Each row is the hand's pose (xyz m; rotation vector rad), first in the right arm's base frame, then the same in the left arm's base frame.
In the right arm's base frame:
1: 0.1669 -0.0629 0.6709 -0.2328 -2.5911 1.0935
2: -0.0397 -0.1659 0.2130 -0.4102 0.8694 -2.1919
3: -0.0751 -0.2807 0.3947 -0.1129 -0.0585 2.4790
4: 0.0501 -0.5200 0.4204 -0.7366 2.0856 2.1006
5: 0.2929 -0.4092 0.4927 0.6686 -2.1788 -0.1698
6: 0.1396 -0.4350 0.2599 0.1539 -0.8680 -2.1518
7: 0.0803 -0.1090 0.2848 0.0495 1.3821 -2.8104
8: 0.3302 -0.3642 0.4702 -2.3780 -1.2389 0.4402
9: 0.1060 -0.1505 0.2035 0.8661 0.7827 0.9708
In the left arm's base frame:
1: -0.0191 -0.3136 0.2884 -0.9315 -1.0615 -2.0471
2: 0.2758 -0.0655 0.6268 -1.1728 -2.2909 0.0984
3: 0.0770 -0.0022 0.5643 0.6449 -1.7603 -0.1178
4: 0.0584 0.2050 0.3902 0.9139 -0.8023 1.5386
5: 0.1205 0.0520 0.1684 0.2328 0.5773 2.7266
6: 0.2553 0.1582 0.3896 -0.3271 -1.5756 1.5541
7: 0.2751 -0.1532 0.5039 -0.5247 -1.9365 -0.5566
8: 0.1654 0.0111 0.1533 -0.3936 0.5633 -0.9213
9: 0.3492 -0.0940 0.5029 2.7000 -1.5734 -0.1233

